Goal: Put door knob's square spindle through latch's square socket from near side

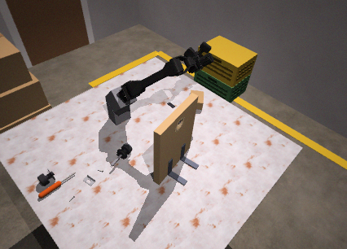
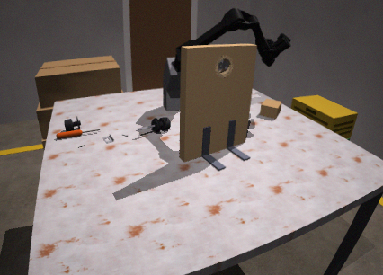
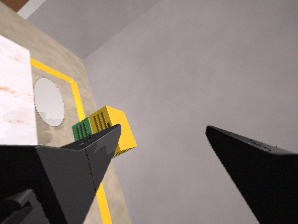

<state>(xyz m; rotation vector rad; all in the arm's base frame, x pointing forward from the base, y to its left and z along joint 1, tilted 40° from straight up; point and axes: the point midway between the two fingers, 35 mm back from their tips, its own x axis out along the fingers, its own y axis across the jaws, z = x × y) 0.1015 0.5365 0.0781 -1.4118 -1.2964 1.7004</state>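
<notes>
Now: hand 710 mm to the left of the black door knob, 300 mm above it and 80 mm past it. The rest, counted from my hand: orange-handled screwdriver (1010 mm to the right, 320 mm below, 240 mm behind); small wooden block (310 mm below, 90 mm to the right, 70 mm ahead).
</notes>
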